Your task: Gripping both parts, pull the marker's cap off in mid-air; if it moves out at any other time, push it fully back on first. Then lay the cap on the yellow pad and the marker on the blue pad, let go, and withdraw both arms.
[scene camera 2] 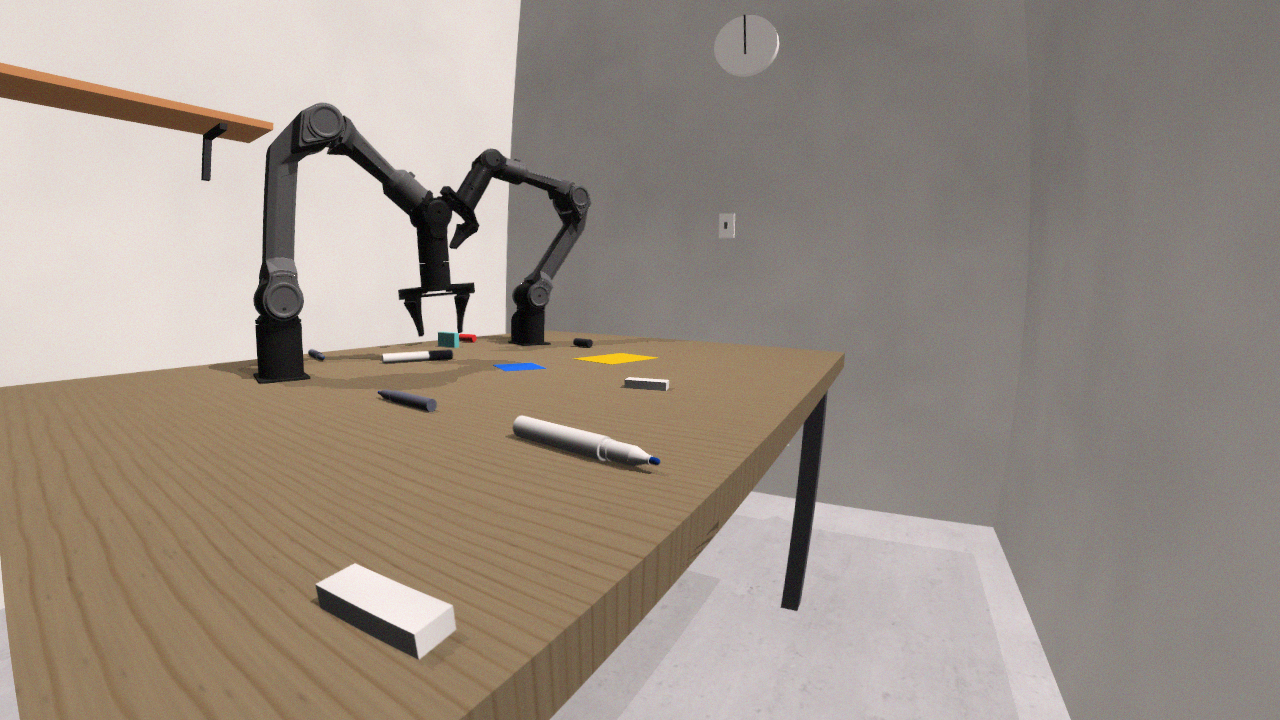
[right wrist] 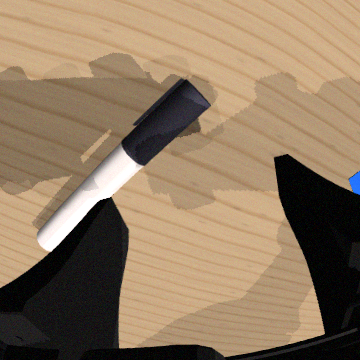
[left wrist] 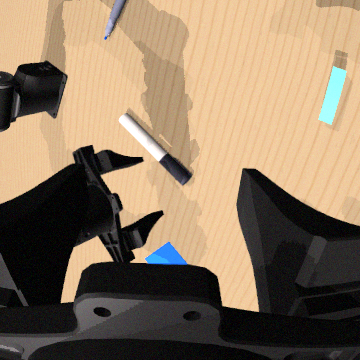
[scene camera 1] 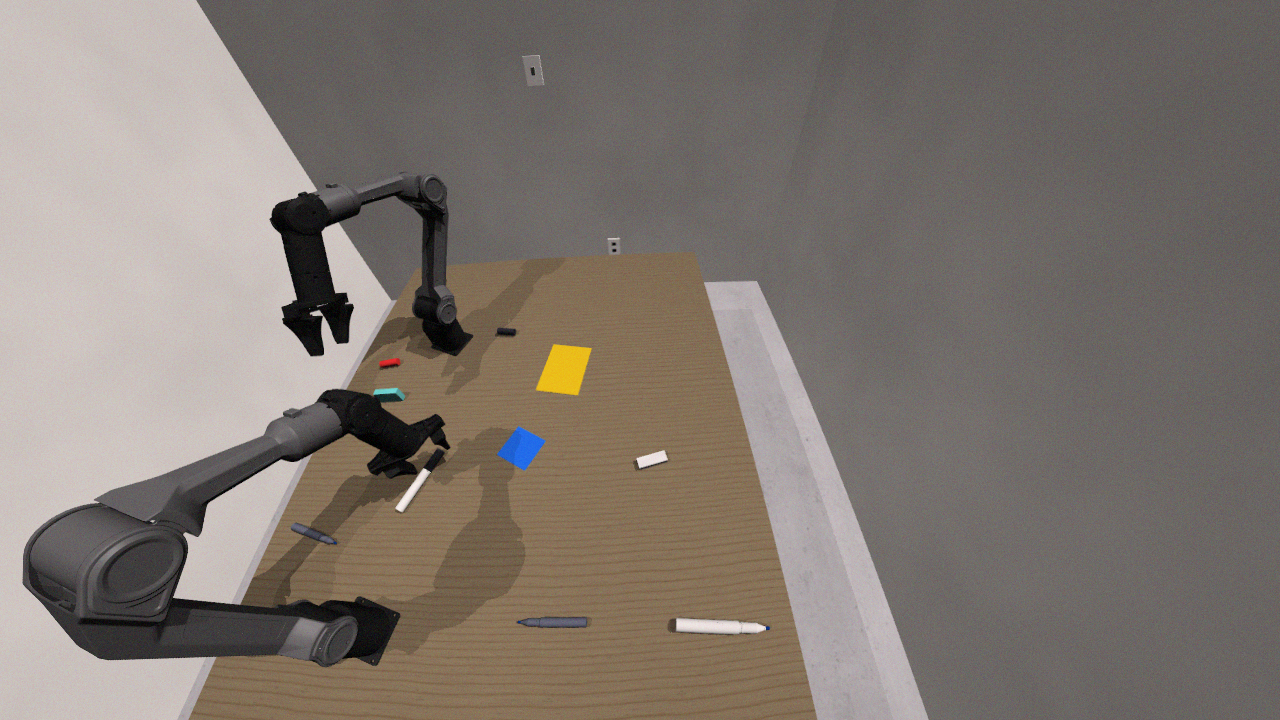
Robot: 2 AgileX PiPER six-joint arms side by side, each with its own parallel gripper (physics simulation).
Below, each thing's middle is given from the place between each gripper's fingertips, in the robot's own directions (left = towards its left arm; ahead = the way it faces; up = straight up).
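My left gripper is 25 cm above the blue pad (scene camera 1: 520, 449), and it is also 30 cm short of the blue pad and 9 cm to the left of it. The yellow pad (scene camera 1: 564, 370) is 25 cm below my left hand, 39 cm ahead of it and 12 cm to the left of it.
My right hand is 50 mm above the blue pad, 170 mm short of it and 40 mm to the right of it. As for the yellow pad, it is 50 mm below my right hand, 250 mm ahead of it and 240 mm to the left of it.
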